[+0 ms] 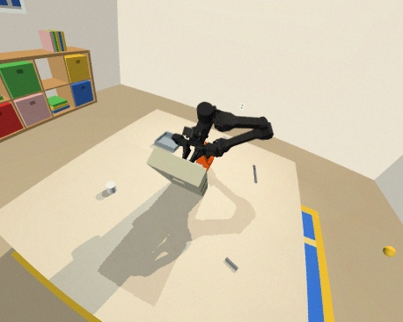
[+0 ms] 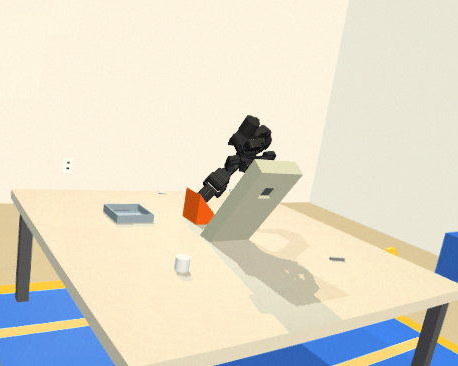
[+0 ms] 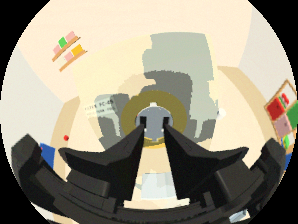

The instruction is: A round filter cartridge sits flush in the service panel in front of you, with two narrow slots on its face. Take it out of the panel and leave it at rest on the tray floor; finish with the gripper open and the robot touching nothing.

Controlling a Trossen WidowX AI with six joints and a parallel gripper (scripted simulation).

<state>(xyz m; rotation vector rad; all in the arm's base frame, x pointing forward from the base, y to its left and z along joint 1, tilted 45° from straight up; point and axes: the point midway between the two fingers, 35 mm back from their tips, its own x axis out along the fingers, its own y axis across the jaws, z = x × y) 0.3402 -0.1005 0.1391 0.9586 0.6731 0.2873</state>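
My gripper tip is now 2 cm short of the white round filter cartridge and 1 cm above it. Round my gripper tip: shallow grey-blue tray: 39 cm behind, 32 cm to the right, 26 cm below; then grey bar: 12 cm ahead, 32 cm to the left, 26 cm below; then beige service panel: 3 cm behind, 9 cm below.
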